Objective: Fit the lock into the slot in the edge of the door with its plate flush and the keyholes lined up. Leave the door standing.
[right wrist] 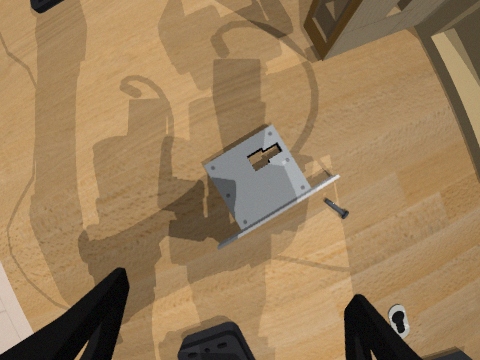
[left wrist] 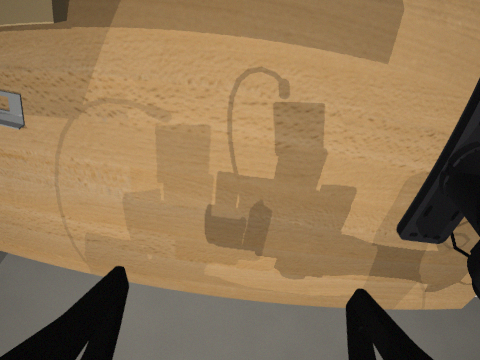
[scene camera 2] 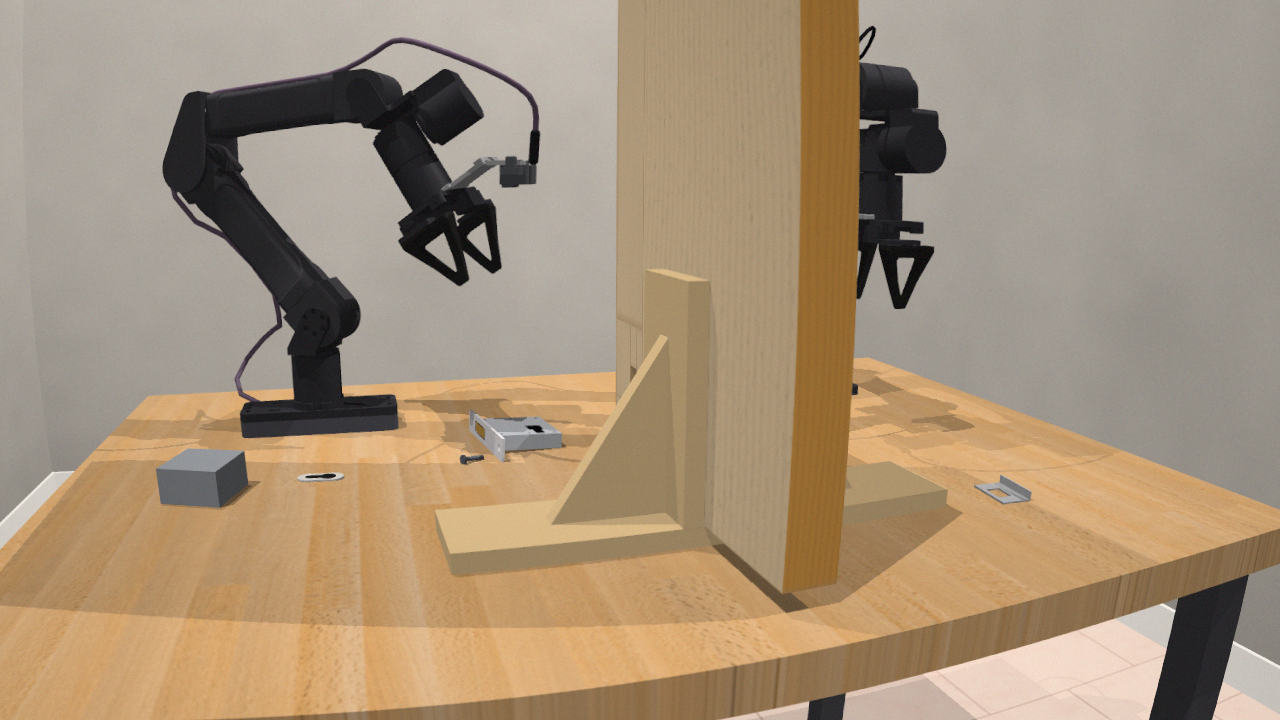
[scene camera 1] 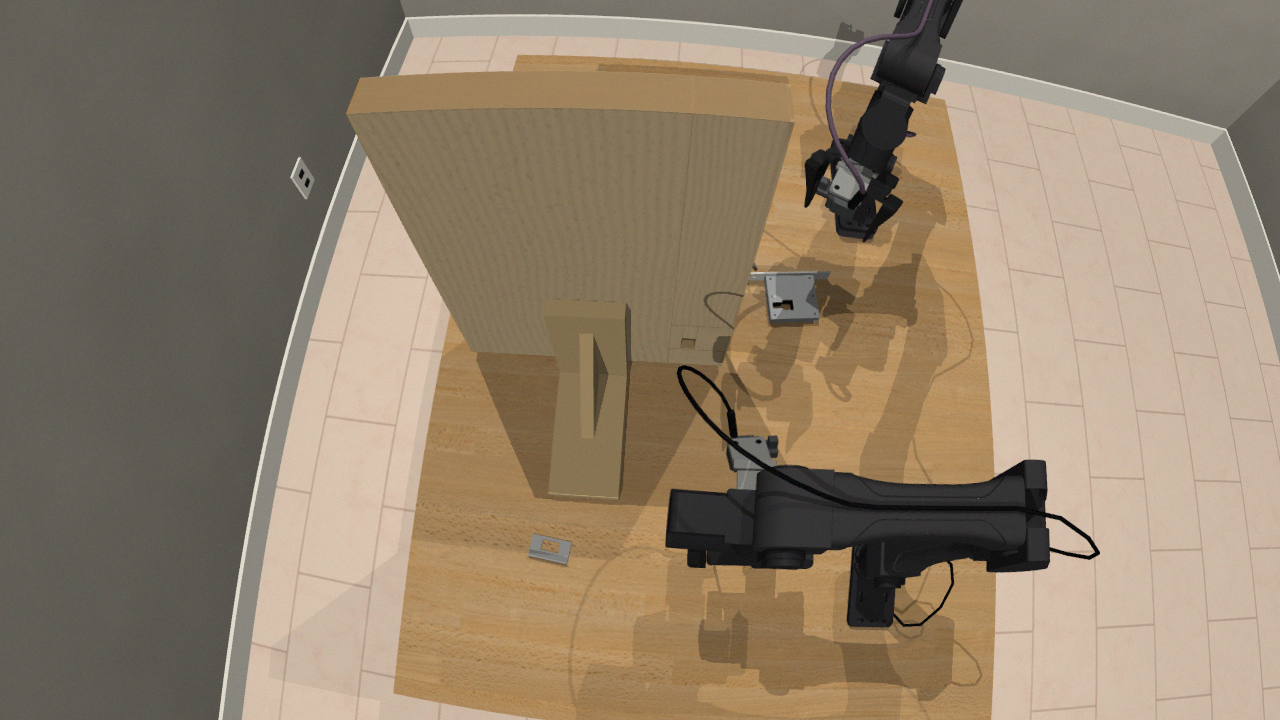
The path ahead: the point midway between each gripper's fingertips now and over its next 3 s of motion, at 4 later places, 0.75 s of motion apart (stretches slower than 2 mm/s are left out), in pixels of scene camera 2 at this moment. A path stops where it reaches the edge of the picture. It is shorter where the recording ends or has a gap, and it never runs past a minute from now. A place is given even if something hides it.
My left gripper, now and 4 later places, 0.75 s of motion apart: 876,303; 795,216; 625,84; 551,224; 548,212
My right gripper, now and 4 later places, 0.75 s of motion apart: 481,276; 451,277; 439,291; 422,335; 364,340
